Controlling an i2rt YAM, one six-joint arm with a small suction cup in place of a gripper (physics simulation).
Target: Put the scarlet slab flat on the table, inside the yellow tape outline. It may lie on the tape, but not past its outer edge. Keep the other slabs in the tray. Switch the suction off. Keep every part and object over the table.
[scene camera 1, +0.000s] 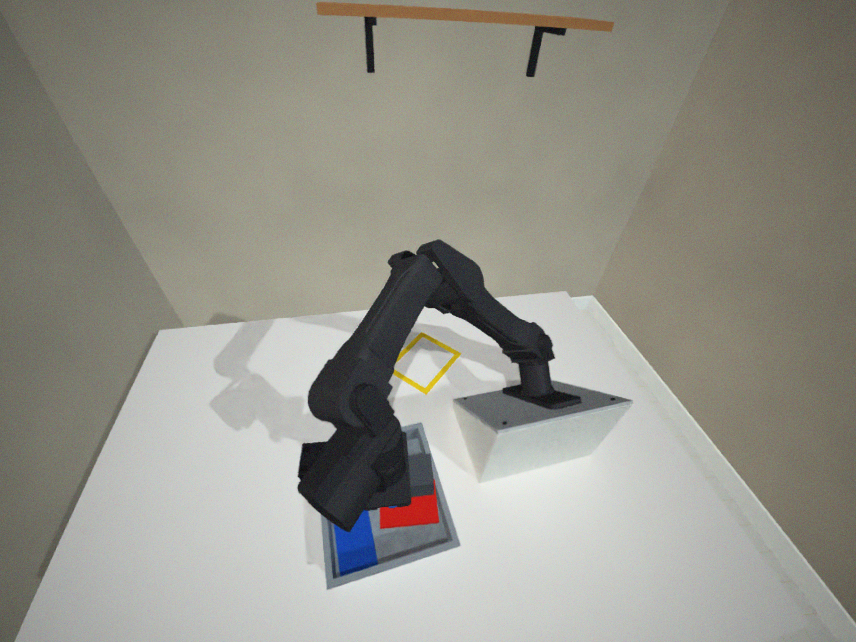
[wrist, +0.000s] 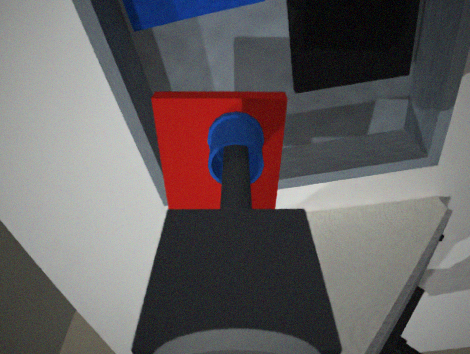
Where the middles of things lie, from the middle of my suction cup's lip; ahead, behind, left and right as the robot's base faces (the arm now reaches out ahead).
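Scene:
Counted from my suction cup: black slab (wrist: 327, 51), 120 mm below, 40 mm ahead, 90 mm to the right; grey tray (scene camera 1: 395, 547), 100 mm below, 10 mm ahead, 40 mm to the right; blue slab (scene camera 1: 356, 551), 120 mm below, 80 mm ahead, 20 mm to the left; scarlet slab (scene camera 1: 423, 509), 10 mm below, 20 mm behind, 10 mm to the left.

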